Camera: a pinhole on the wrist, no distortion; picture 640 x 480 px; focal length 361.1 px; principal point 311.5 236.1 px. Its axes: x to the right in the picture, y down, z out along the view. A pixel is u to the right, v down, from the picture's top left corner.
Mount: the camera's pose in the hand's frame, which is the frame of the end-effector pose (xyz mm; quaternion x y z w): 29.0 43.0 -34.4 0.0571 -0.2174 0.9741 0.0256
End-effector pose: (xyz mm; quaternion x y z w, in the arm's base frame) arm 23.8 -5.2 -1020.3 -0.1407 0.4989 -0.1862 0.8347
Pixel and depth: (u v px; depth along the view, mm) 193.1 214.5 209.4
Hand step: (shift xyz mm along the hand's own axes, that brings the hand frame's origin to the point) 119.0 -36.7 150.7
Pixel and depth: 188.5 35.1 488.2
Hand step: 263.2 76.4 498.4
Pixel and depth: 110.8 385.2 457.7
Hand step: 313.1 -329.4 266.4
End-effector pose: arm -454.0 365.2 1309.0 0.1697 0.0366 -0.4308 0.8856
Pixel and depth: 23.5 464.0 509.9
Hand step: 459.5 -475.6 238.9
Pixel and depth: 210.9 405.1 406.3
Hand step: 167.8 -305.0 237.0
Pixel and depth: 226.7 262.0 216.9
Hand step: 100.1 -64.8 147.8
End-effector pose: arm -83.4 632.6 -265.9 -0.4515 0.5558 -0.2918 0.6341
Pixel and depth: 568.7 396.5 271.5
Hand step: -144.7 -177.0 182.6
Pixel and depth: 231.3 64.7 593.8
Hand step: 240.3 41.3 601.8
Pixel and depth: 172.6 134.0 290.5
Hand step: 175.1 -9.4 247.6
